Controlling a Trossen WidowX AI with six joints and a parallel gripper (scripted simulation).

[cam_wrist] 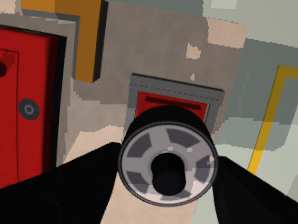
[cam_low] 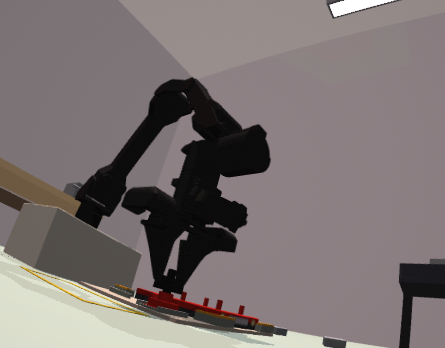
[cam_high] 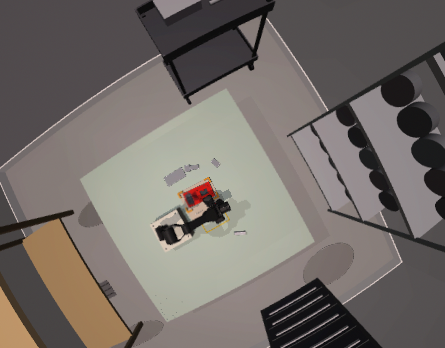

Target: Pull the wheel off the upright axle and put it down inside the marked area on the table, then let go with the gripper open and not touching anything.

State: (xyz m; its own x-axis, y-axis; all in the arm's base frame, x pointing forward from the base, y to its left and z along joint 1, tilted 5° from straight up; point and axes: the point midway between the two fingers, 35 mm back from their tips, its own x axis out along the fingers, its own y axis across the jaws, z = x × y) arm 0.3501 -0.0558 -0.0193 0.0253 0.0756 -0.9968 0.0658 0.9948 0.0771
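The axle lies 1 cm below my gripper tip. Round my gripper tip: wheel right at my gripper tip.
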